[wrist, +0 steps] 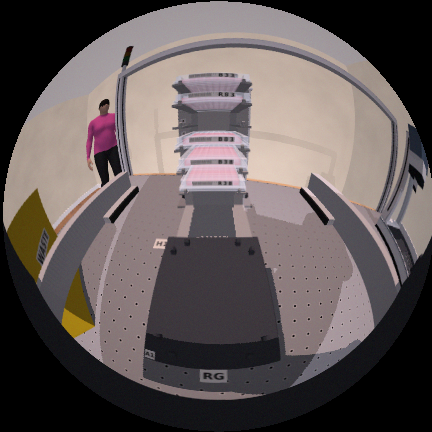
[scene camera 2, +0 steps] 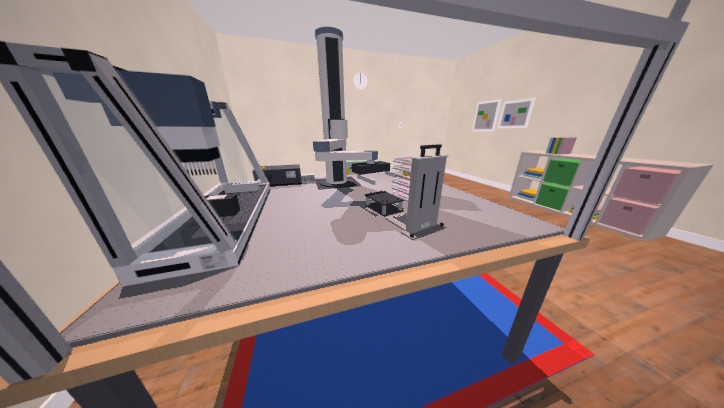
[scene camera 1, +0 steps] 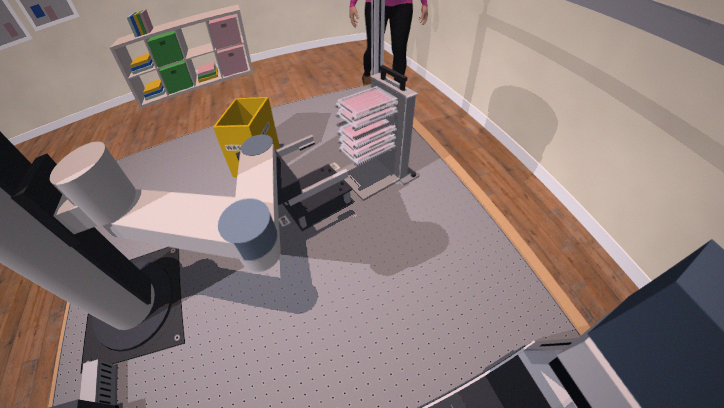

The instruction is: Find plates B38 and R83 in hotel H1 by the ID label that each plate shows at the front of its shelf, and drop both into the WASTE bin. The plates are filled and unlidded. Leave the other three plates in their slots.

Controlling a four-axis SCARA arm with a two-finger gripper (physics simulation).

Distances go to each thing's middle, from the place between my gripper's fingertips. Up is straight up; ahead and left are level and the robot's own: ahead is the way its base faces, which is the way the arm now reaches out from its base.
I see my gripper 120 mm short of the plate R83 (wrist: pixel 201 100), 40 mm to the right of it and 80 mm below it. Round my hand: low black stand (scene camera 1: pixel 331 193): 50 mm behind, 100 mm below; then plate B33 (scene camera 1: pixel 358 105): 120 mm ahead, 40 mm to the left, 100 mm above.
